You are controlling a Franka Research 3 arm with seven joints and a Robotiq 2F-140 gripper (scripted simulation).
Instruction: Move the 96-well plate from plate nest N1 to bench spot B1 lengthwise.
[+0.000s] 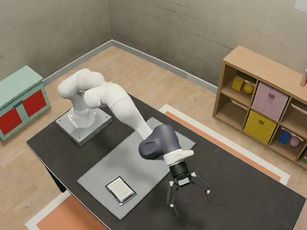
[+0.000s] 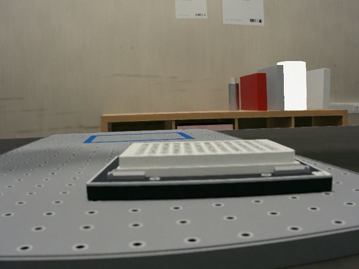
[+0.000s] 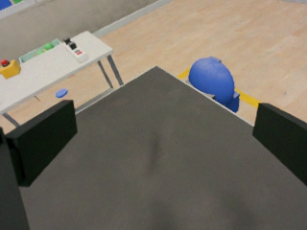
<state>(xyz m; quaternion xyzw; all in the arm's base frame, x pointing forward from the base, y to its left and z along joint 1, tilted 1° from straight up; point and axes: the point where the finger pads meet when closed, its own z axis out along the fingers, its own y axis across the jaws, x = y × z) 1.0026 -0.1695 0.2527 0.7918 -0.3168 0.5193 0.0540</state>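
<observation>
The white 96-well plate lies 440 mm behind my hand, 50 mm to the right of it and 280 mm below it. Round my hand: dark plate nest: 440 mm behind, 50 mm to the right, 290 mm below.
</observation>
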